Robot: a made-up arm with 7 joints.
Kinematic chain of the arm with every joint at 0, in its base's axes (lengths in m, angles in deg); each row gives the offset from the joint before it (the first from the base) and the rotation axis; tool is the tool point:
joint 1: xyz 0 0 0 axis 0 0.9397 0.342
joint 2: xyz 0 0 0 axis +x
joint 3: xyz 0 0 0 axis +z
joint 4: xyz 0.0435 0 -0.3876 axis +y
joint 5: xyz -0.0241 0 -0.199 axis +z
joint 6: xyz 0 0 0 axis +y
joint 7: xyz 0 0 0 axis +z
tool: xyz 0 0 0
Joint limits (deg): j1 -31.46..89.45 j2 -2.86..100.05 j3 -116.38..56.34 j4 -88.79..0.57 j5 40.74..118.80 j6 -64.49..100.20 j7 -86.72..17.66
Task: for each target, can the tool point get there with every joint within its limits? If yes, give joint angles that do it. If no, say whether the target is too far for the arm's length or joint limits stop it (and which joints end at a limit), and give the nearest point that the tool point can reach.
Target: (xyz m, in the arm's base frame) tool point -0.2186 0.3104 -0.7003
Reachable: no: too far | nearest point -0.1620 0.2301 -0.5191 | short by 0.206 m
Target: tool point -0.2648 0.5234 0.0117
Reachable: yes | joints 75.72 73.41 29.96 -27.06 98.06 -4.71 -32.69
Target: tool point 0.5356 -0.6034 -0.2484
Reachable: no: too far | nearest point 0.3104 -0.2428 -0.2995 | short by 0.428 m
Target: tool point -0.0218 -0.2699 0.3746
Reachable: no: joint limits stop it (at a limit: joint 1, joint 2, joint 3, joint 4) | nearest point -0.3001 -0.3753 -0.0252 | short by 0.498 m
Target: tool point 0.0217 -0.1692 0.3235
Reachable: no: joint limits stop it (at a limit: joint 1, joint 2, joint 3, joint 4) | nearest point -0.3001 -0.3753 -0.0252 | short by 0.517 m
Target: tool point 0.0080 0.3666 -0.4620
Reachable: yes | joints -1.29 42.93 -95.64 -7.75 48.98 27.17 0.50
